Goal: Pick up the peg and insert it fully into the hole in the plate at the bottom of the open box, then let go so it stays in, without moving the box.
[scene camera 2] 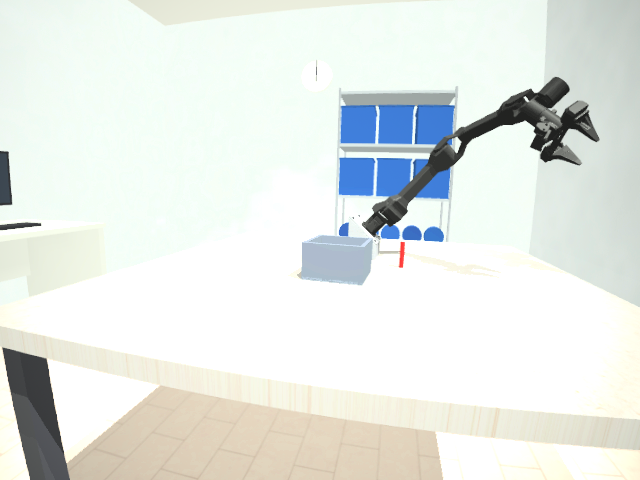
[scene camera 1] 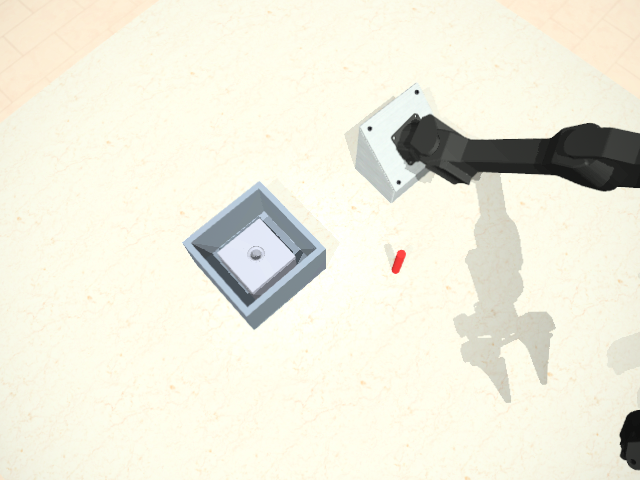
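Note:
The red peg (scene camera 1: 398,261) (scene camera 2: 401,254) stands upright on the table, apart from the box. The open grey-blue box (scene camera 1: 292,286) (scene camera 2: 336,262) stands to the left of the peg in both views. A pale lavender plate (scene camera 1: 235,253) lies at the bottom of the box, with a round hole (scene camera 1: 255,253) near its middle and no peg in it. My gripper (scene camera 2: 589,151) is open and empty, high above the table at the upper right of scene camera 2, far from the peg and the box. The box walls hide the plate in scene camera 2.
The arm's silver wedge-shaped base (scene camera 1: 385,147) (scene camera 2: 356,229) stands behind the box and the peg. The black arm (scene camera 1: 509,155) (scene camera 2: 426,178) reaches right from it. A rack (scene camera 2: 398,98) with blue bins stands in the background, and a desk (scene camera 2: 62,227) at the left.

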